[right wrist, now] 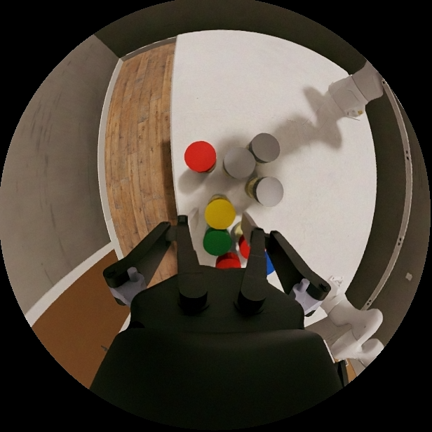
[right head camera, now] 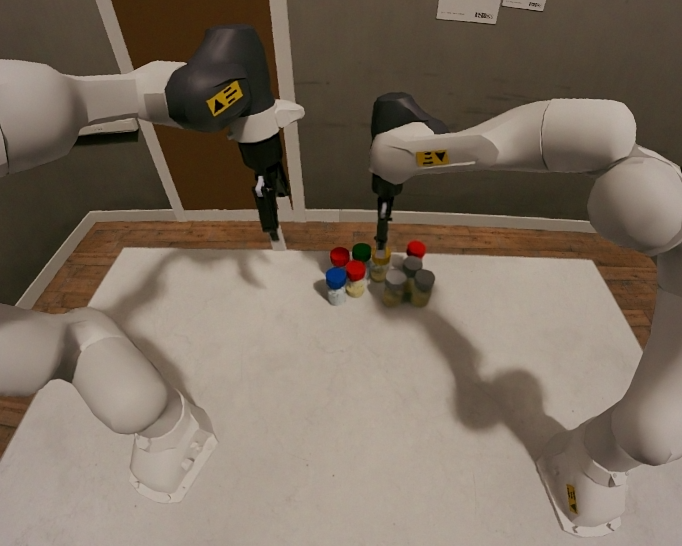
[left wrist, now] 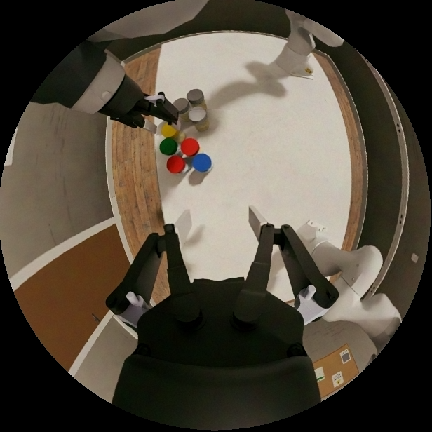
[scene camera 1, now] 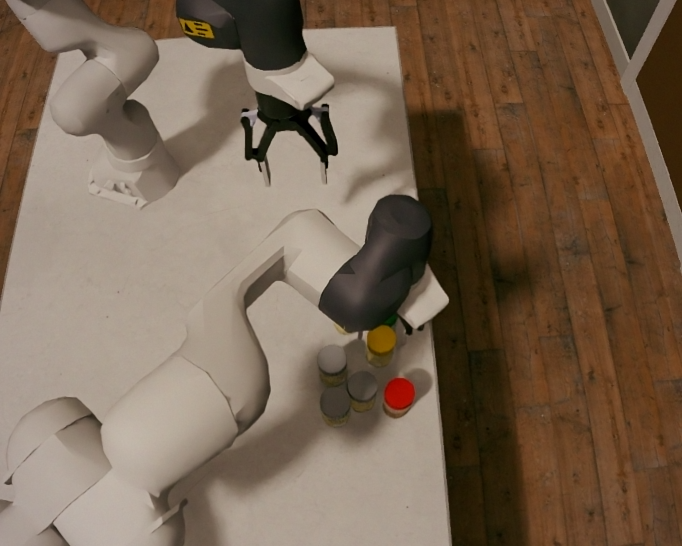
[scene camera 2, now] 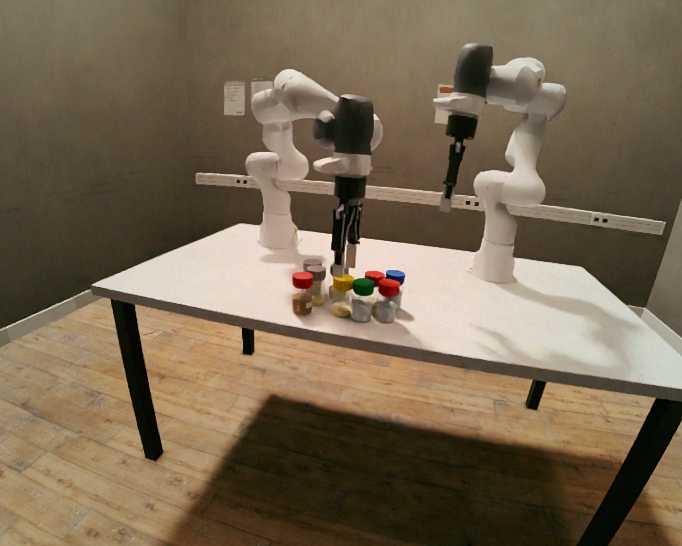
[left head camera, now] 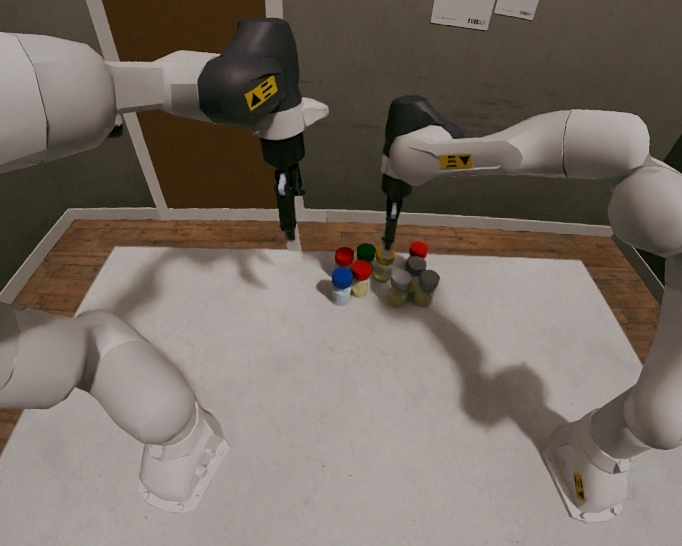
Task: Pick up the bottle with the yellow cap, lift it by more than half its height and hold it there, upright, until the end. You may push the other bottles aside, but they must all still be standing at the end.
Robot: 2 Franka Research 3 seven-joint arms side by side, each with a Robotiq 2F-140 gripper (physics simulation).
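Note:
The bottle with the yellow cap (left head camera: 381,273) (right head camera: 378,274) (scene camera 1: 381,341) (scene camera 2: 342,282) (left wrist: 169,130) (right wrist: 220,213) stands upright on the table (left head camera: 341,398) (scene camera 2: 187,273), near its edge. My right gripper (left head camera: 387,250) (right head camera: 381,250) (scene camera 2: 344,263) (right wrist: 219,217) is open and points down. In the right wrist view its fingertips lie on either side of the yellow cap; in scene camera 2 they are around cap height. Its fingers are mostly hidden by the arm in scene camera 1. My left gripper (scene camera 1: 296,178) (scene camera 2: 445,203) (left wrist: 219,215) is open and empty, high above the table.
A green-capped bottle (scene camera 2: 364,287) (right wrist: 217,242) stands close beside the yellow one. Two red-capped bottles (left head camera: 344,255) (left head camera: 361,270) and a blue-capped one (left head camera: 341,277) stand beyond it. Three grey-capped bottles (right wrist: 239,163) (right wrist: 264,147) (right wrist: 269,191) and another red-capped bottle (scene camera 1: 399,392) (right wrist: 200,156) stand on the other side.

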